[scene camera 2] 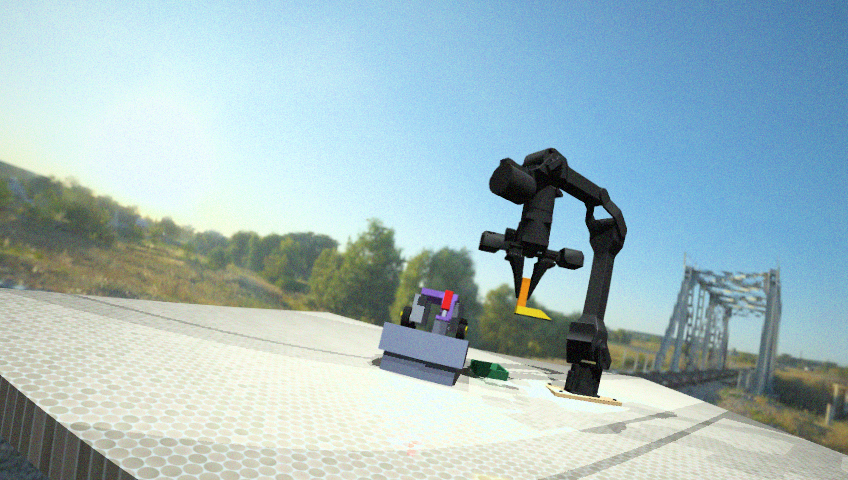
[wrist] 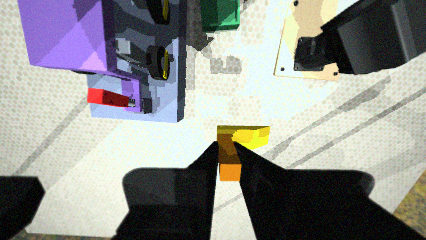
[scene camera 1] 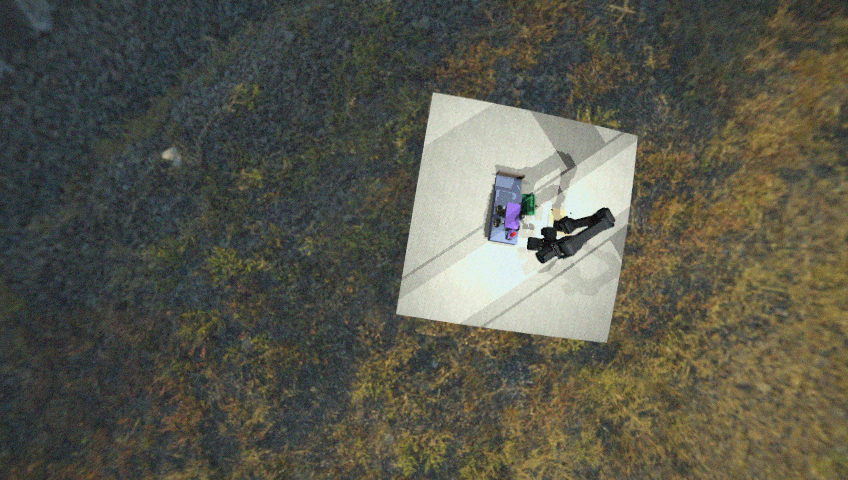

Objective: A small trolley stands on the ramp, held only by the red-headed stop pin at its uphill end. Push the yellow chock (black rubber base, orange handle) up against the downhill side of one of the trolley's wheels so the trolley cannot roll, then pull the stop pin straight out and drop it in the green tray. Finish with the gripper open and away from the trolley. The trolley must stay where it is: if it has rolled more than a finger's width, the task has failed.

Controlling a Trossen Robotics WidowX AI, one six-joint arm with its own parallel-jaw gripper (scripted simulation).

Observation:
My gripper (scene camera 2: 522,299) holds a yellow chock (wrist: 252,137).
My gripper shows as well in the wrist view (wrist: 224,145). Scene camera 1 misses the yellow chock, which is hidden by my gripper.

